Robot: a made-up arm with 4 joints.
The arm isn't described. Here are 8 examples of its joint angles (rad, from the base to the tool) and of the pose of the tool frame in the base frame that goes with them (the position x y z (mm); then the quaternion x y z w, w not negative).
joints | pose
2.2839 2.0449 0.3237 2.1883 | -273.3 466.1 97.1 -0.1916 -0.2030 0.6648 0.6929
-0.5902 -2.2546 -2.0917 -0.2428 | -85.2 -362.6 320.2 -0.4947 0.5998 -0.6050 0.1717
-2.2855 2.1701 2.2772 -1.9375 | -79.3 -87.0 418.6 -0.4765 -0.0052 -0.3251 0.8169
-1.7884 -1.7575 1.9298 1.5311 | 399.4 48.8 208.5 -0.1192 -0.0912 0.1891 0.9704
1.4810 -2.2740 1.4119 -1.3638 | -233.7 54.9 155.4 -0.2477 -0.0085 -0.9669 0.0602
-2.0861 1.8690 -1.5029 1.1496 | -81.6 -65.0 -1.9 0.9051 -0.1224 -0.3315 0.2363
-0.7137 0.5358 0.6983 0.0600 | 9.6 158.1 -151.0 -0.0135 0.2006 0.2011 0.9587
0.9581 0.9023 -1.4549 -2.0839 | -646.2 18.4 222.1 0.0225 -0.9587 0.2694 0.0884
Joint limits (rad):
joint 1: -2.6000..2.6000
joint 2: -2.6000..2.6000
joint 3: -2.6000..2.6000
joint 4: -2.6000..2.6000
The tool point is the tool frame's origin. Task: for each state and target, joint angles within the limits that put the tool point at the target. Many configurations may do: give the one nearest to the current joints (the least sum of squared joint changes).
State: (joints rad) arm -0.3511 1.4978 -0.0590 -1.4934
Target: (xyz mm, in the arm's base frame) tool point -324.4 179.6 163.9
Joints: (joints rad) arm -0.5813 2.0639 0.2933 -0.7088
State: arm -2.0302 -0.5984 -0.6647 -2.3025
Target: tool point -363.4 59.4 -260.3
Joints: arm -1.8085 -0.2385 -0.7317 -2.3744
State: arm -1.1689 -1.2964 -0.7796 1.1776
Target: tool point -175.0 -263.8 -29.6
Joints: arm -0.9776 -1.3228 -0.5791 1.4644
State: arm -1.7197 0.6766 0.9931 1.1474
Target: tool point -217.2 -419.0 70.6
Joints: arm -2.0747 0.8096 0.2249 1.0829
